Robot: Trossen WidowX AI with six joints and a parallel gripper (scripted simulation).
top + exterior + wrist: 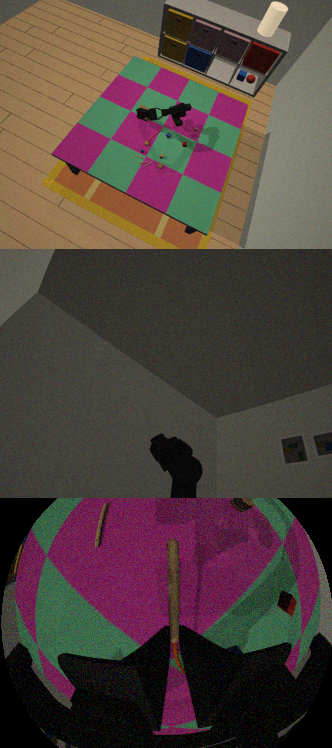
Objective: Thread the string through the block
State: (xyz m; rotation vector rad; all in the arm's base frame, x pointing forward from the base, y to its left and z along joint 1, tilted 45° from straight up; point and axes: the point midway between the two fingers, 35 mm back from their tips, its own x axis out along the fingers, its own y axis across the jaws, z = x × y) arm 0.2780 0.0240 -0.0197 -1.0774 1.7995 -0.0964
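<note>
The blue cube lies 13 cm to the right of my gripper tip and 4 cm below it. From my gripper tip the other things lie so: thin wooden stick: 1 cm to the left, 1 cm ahead; round wooden button: 27 cm to the right, 15 cm behind, 5 cm below; red cube: 16 cm to the right, 15 cm ahead, 4 cm below.
</note>
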